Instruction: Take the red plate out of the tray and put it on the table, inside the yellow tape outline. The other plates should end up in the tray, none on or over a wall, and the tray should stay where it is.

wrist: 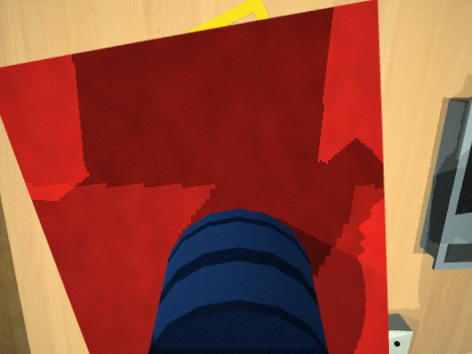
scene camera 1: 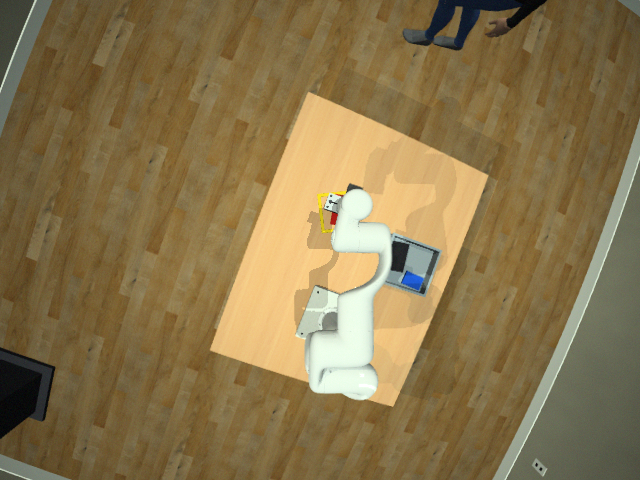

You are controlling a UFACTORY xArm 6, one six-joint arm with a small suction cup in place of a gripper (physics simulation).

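Places are measured from the arm's base along level axes (x ahead, y left, z up), in millimetres.
Where they show: hand at its tool point: (wrist: 238, 248); arm's base at its link origin: (scene camera 1: 332, 321).
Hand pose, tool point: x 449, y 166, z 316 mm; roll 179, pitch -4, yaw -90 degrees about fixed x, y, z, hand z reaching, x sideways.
Observation:
Things, the pixels of their top centre, and the offset from my tool point. Level surfaces: height alone.
- red plate at its top centre: (wrist: 225, 291) (scene camera 1: 343, 210) dx -2, dy +4, dz +14 mm
- grey tray at its top centre: (scene camera 1: 409, 265) dx -106, dy -408, dz -298 mm
- black plate at its top centre: (scene camera 1: 397, 256) dx -87, dy -353, dz -335 mm
- blue plate at its top centre: (scene camera 1: 413, 280) dx -168, dy -466, dz -335 mm
- wooden table at its surface level: dz -348 mm
My suction cup (wrist: 239, 235) is on the red plate (scene camera 1: 334, 218) (wrist: 200, 125) and holds it. The arm hides the cup and much of the plate in the scene view. The plate is over the yellow tape outline (scene camera 1: 322, 214) (wrist: 230, 17); its exact height above the table is hard to tell. In the wrist view a corner of the tape shows past the plate's far edge. The grey tray (scene camera 1: 433, 273) (wrist: 452, 230) stands right of the outline. A black plate (scene camera 1: 399, 256) (wrist: 466, 185) and a blue plate (scene camera 1: 413, 280) lie in it, the black one partly hidden by the arm.
The wooden table (scene camera 1: 273, 248) bears the robot's pale base plate (scene camera 1: 312, 315) (wrist: 400, 336). My forearm passes over the tray's left side. A person (scene camera 1: 457, 20) stands on the floor beyond the table. A black object (scene camera 1: 23, 392) is at the lower left.

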